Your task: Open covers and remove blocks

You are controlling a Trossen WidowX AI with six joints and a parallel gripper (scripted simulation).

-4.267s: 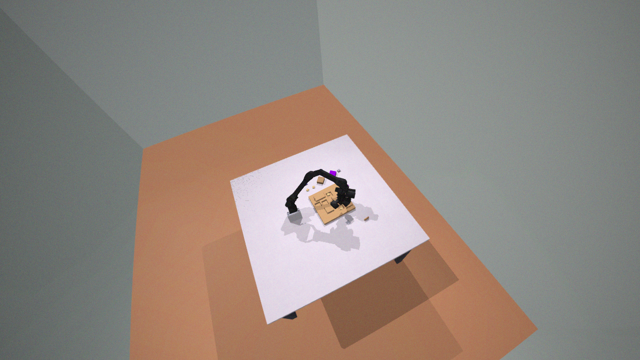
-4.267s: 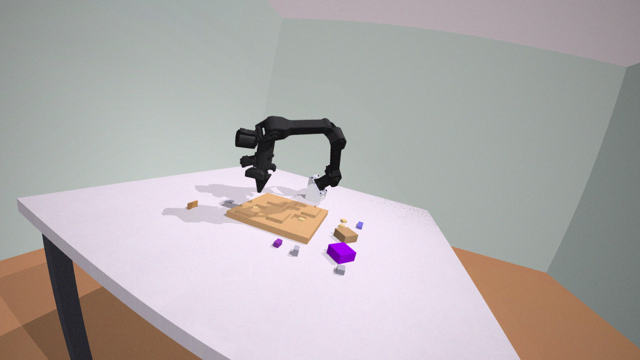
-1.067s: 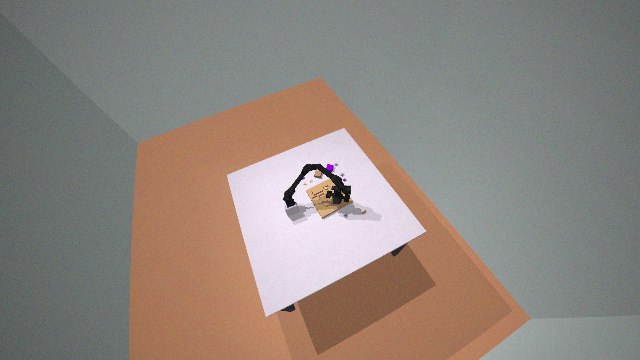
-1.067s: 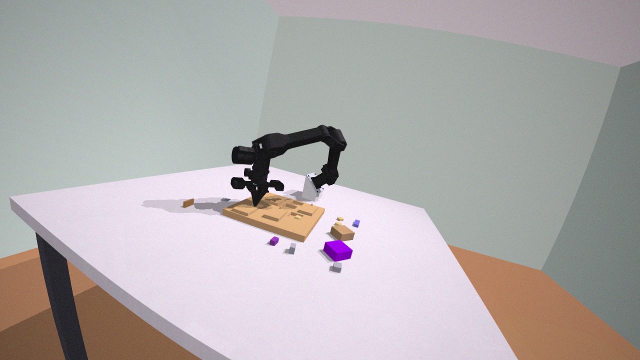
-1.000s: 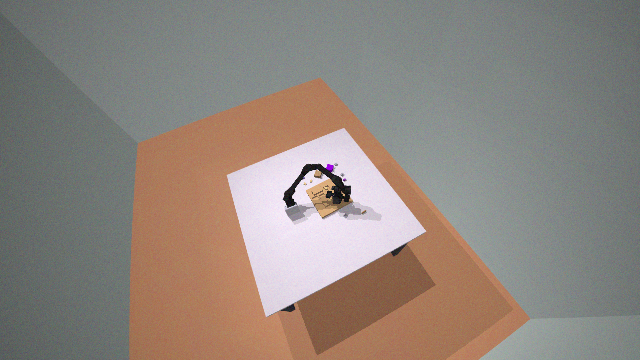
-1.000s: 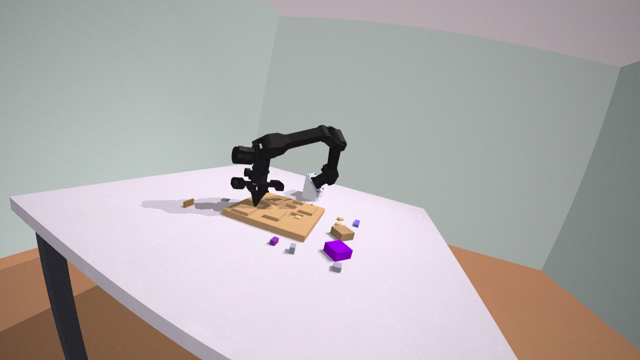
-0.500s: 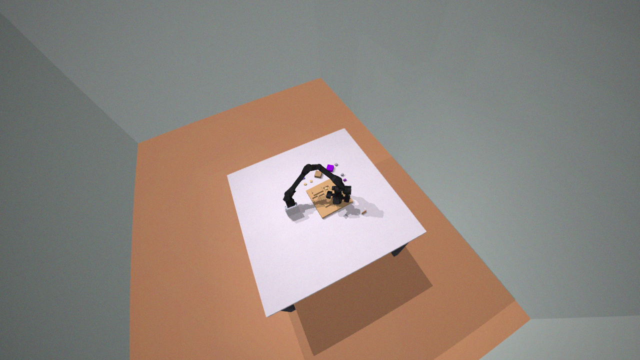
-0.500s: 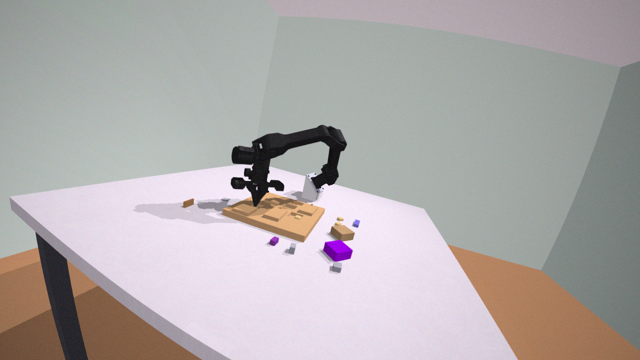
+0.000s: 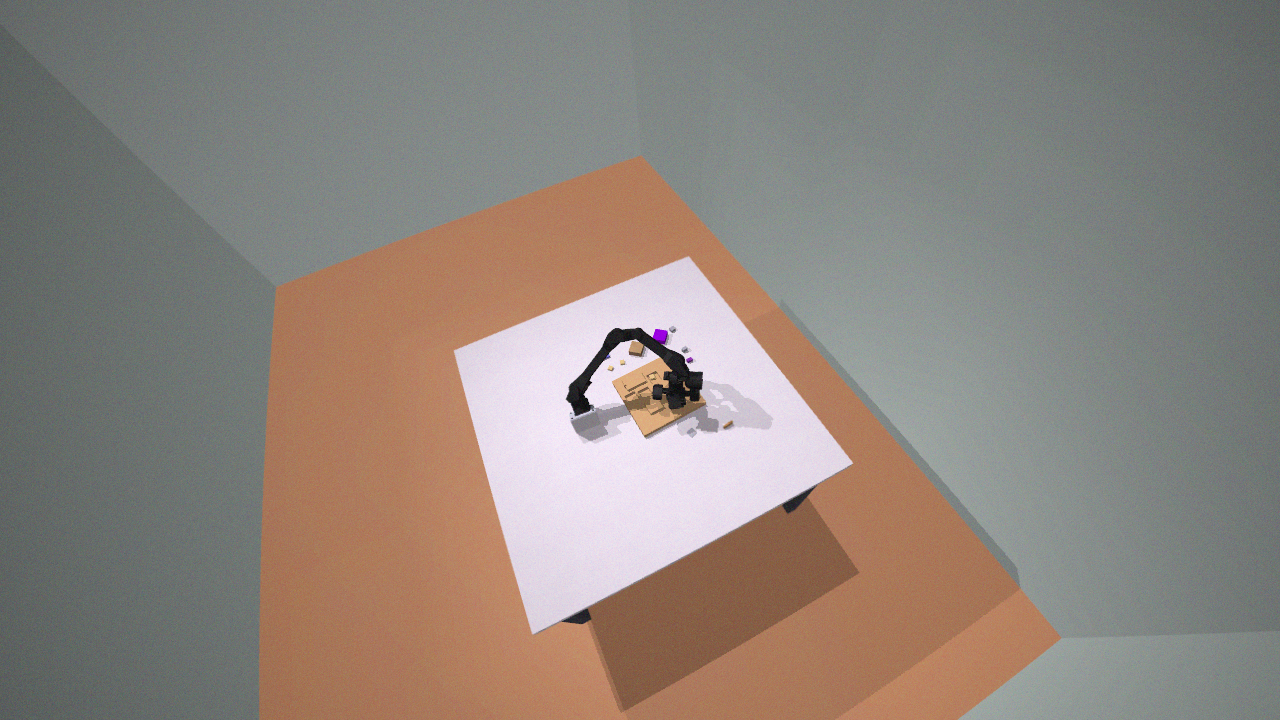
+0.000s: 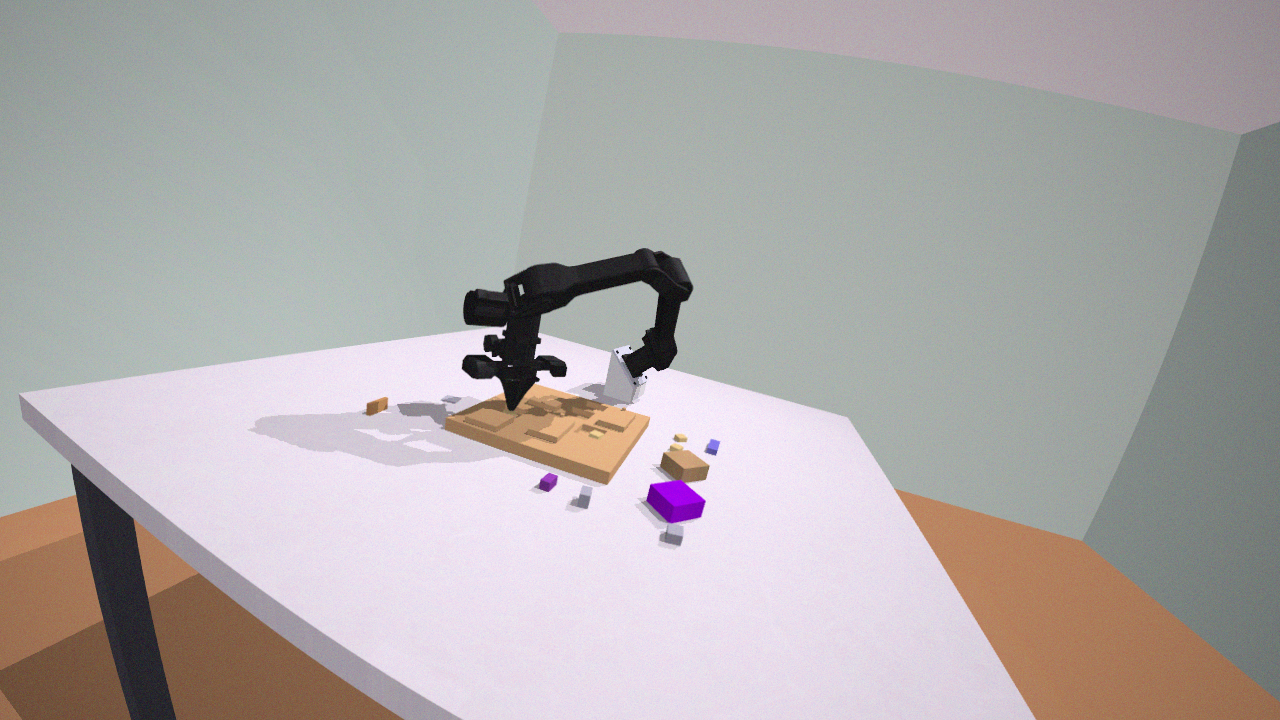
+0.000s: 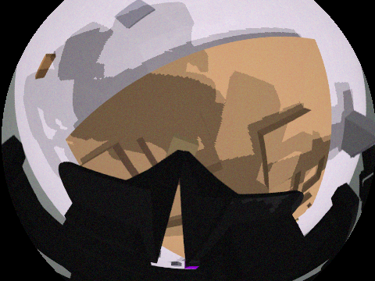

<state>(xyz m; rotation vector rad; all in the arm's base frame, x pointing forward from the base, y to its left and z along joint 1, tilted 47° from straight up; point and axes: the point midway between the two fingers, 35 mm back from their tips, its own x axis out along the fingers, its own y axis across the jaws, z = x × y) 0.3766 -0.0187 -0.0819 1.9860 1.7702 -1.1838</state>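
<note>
Now: the grey tile 10 mm ahead of my gripper tip, 140 mm to the right of it and 20 mm below it. The rest, counted from my gripper tip: large purple block 60 mm ahead, 350 mm to the left, 10 mm below; small purple cube 140 mm ahead, 180 mm to the left, 20 mm below; brown box 60 mm behind, 330 mm to the left, 10 mm below.
</note>
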